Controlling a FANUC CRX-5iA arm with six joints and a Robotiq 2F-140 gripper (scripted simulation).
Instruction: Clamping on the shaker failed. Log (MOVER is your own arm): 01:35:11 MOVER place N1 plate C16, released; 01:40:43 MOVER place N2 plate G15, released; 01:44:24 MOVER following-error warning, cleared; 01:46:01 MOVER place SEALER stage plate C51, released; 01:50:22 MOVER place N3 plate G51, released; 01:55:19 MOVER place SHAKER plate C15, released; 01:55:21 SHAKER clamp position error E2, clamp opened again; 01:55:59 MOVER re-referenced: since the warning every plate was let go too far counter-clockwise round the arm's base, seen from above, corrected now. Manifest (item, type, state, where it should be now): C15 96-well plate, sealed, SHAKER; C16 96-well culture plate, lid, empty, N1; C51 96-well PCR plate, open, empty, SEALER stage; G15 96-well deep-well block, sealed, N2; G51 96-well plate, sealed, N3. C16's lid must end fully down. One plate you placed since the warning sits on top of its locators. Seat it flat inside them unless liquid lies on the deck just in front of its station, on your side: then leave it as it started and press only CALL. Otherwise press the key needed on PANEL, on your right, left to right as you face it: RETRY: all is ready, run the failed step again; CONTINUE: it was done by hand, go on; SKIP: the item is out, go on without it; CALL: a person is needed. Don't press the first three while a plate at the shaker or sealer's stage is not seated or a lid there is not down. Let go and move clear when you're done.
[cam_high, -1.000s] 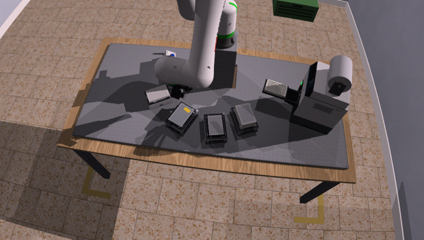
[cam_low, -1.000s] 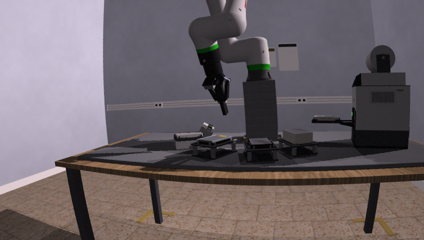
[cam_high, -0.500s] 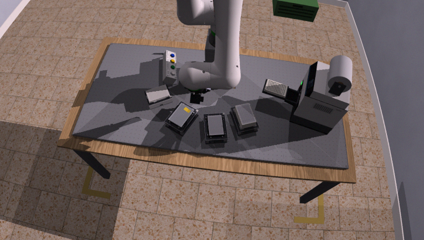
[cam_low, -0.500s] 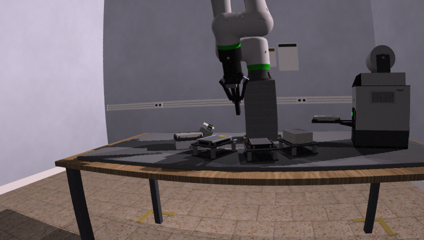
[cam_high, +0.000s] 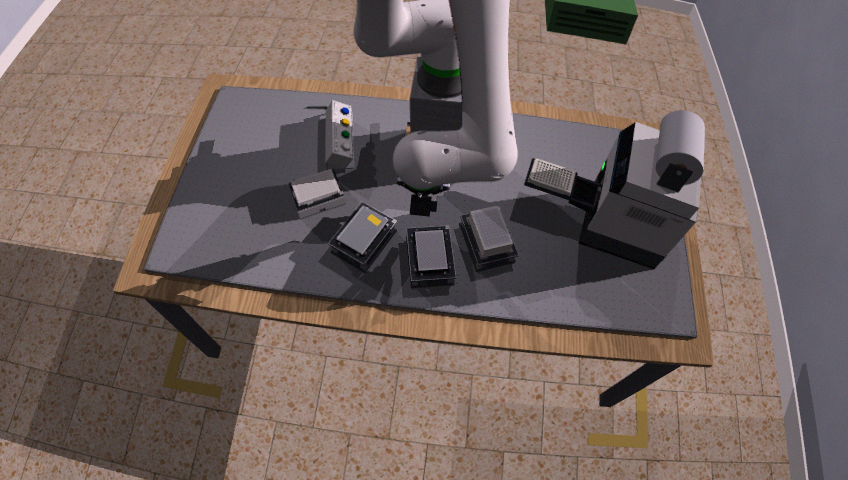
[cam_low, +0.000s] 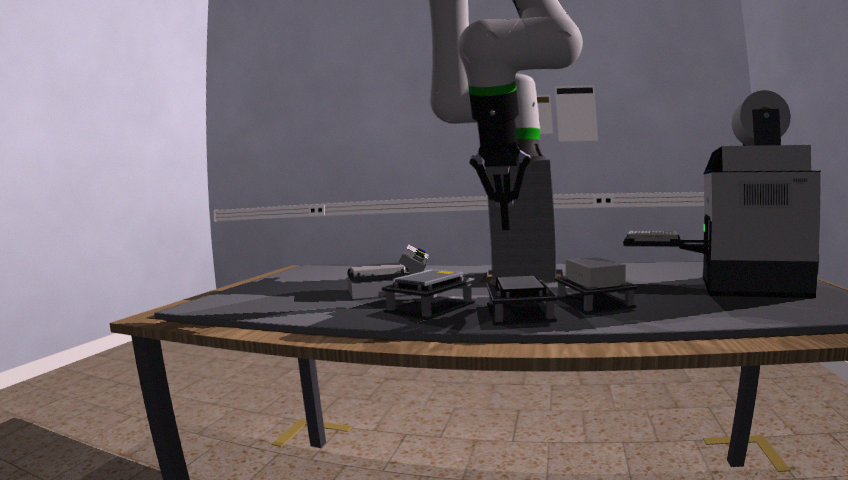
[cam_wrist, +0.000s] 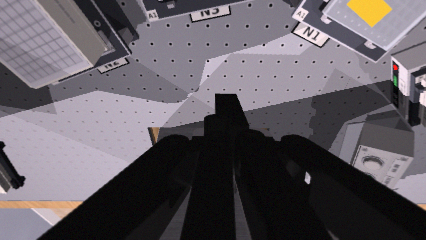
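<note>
My gripper is now 27 cm past the white retry key, 21 cm to the left of it and 13 cm above it. From my hand the other things lie so: yellow skip key (37 cm behind, 21 cm to the right, 13 cm below); then deep-well block (6 cm ahead, 18 cm to the left, 12 cm below); then green continue key (32 cm behind, 21 cm to the right, 13 cm below).
</note>
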